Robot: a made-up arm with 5 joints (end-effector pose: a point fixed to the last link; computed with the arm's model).
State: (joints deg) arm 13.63 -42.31 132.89 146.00 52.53
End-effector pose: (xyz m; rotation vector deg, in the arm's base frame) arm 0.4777 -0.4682 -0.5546 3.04 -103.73 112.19
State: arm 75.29 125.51 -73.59 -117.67 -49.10
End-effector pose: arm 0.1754 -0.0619 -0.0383 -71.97 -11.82 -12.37
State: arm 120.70 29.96 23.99 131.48 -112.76
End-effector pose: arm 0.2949 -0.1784 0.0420 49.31 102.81 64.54
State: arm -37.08 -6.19 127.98 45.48 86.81
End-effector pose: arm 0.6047 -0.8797 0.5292 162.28 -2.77 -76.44
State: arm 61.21 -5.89 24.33 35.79 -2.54
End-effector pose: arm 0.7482 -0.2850 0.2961 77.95 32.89 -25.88
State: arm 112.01 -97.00 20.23 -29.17 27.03
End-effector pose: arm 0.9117 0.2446 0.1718 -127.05 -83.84 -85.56
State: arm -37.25 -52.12 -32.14 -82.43 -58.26
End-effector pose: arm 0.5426 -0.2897 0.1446 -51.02 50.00 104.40
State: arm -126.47 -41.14 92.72 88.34 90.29
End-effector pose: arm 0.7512 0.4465 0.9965 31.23 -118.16 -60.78
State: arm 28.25 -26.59 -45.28 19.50 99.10
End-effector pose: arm 0.7217 0.1667 0.4918 78.17 10.11 -17.12
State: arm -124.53 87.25 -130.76 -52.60 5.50
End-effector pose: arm 0.6189 0.0231 0.4429 124.73 55.81 31.58
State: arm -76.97 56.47 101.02 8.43 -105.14
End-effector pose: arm 0.4377 -0.0520 0.5173 -76.69 -41.16 32.34
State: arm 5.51 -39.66 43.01 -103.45 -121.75
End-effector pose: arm 0.9311 -0.2626 -0.0732 -37.80 -73.18 25.69
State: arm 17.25 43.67 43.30 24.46 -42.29
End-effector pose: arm 0.3127 -0.2149 0.4143 24.46 -24.11 -20.34
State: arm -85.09 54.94 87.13 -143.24 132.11
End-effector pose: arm 0.3135 0.3213 1.1036 26.94 -156.48 -74.26
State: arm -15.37 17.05 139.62 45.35 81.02
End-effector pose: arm 0.6918 -0.8945 0.1853 -152.79 -33.41 38.14
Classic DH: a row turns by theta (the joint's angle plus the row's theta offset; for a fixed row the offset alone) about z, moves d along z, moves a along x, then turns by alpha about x. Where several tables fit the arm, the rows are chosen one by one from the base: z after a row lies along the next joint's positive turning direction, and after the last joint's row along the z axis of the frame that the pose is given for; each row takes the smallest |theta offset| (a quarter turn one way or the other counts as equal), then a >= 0, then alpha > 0; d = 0 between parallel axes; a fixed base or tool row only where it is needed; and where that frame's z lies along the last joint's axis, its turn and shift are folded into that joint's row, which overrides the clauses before.
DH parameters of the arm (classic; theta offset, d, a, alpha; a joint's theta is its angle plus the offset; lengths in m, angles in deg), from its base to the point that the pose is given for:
base (fixed): 90 0.1797 0 90
joint 1: -90 0.3565 0.1034 90
joint 2: 0 0.2785 -0.0899 -90
joint 3: 90 0.2443 0.1177 90
joint 4: 0 -0.3382 -0.0282 -90
joint 5: 0 -0.0631 0.2971 -90
tool (fixed): -90 -0.0997 0 0

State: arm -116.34 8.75 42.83 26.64 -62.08
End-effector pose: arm 0.5182 0.2112 0.2717 -132.14 -10.52 -25.27
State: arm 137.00 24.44 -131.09 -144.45 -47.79
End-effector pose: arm 0.5512 0.1452 -0.0180 -5.23 -50.66 113.29
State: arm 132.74 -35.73 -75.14 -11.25 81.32
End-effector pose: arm 0.5080 -0.1312 0.5673 130.21 23.62 54.95
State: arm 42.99 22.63 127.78 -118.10 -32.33
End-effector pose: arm 0.4646 -0.2239 -0.0827 67.56 -160.99 -21.79
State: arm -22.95 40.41 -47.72 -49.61 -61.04
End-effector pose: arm 0.4658 -0.1625 0.3013 -138.94 -29.85 27.16
